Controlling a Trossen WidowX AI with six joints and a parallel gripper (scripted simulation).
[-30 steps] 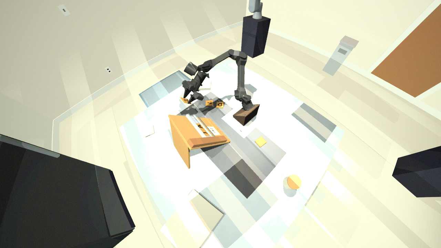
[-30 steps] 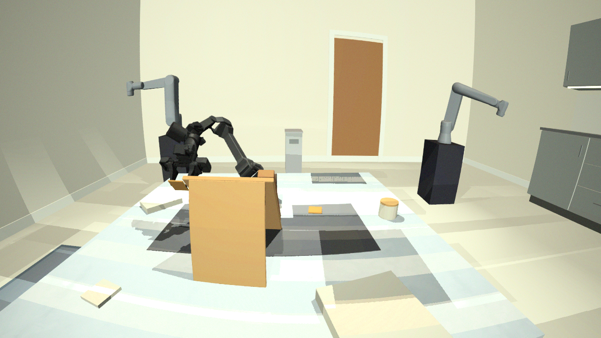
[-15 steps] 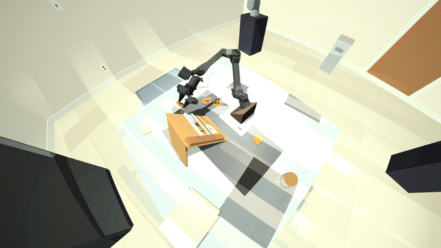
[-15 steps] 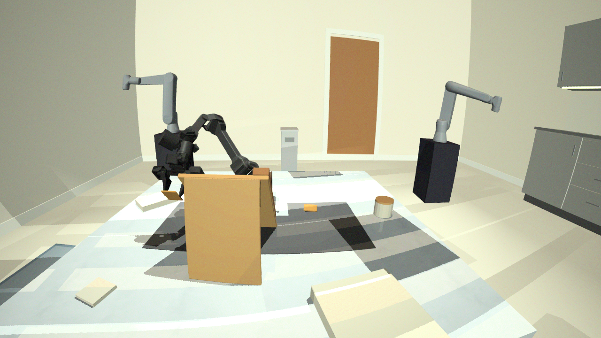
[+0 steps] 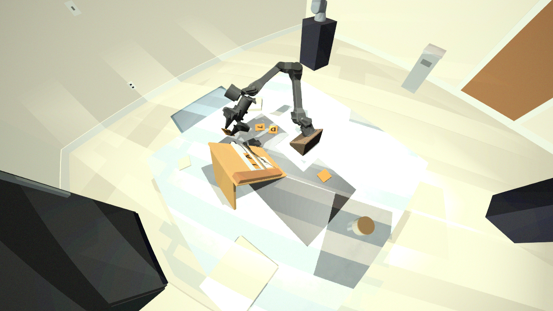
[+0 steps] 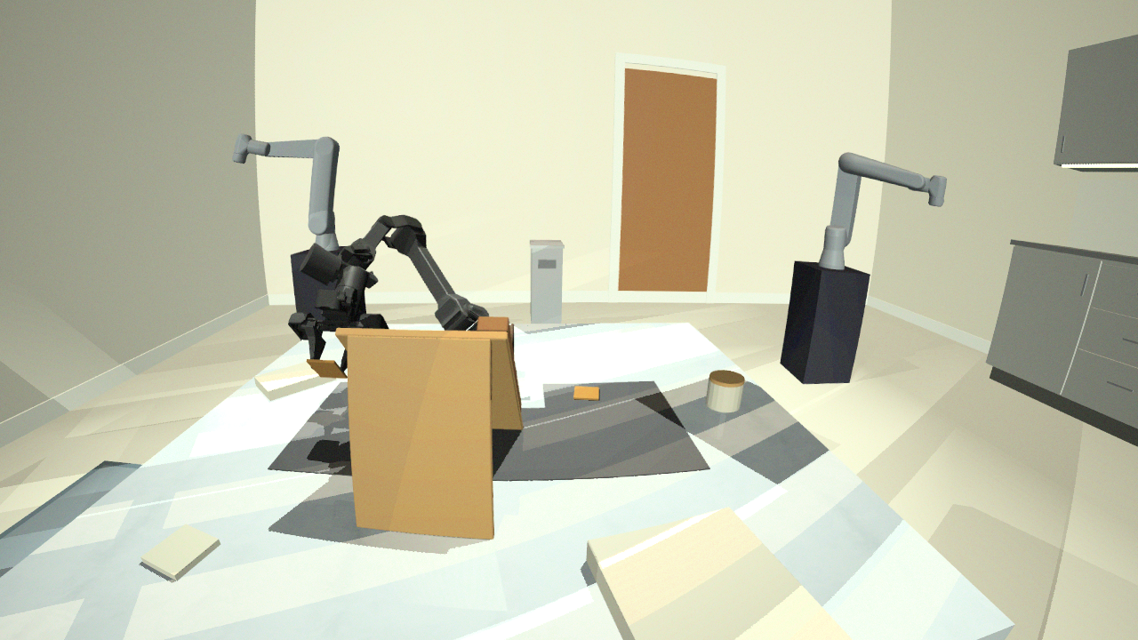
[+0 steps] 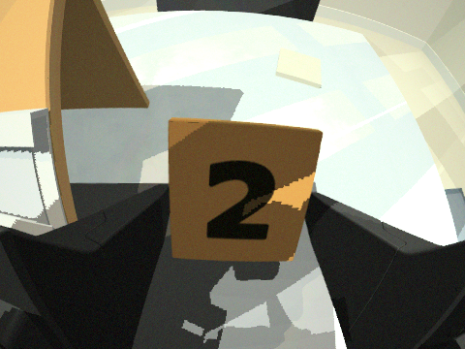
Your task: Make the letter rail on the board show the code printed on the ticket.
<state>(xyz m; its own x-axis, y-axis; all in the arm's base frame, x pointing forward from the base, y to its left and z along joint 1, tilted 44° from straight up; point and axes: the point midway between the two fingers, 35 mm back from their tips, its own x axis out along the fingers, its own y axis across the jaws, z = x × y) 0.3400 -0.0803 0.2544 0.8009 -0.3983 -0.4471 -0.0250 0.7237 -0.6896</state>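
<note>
The white ticket is 220 mm to the left of my gripper tip, 90 mm below it and 70 mm behind it. Round my gripper tip: grey mat 250 mm to the left, 170 mm behind, 160 mm below; pale pad 310 mm ahead, 150 mm below, 110 mm to the right; round tan-lidded canister 760 mm to the left, 240 mm behind, 130 mm below.
</note>
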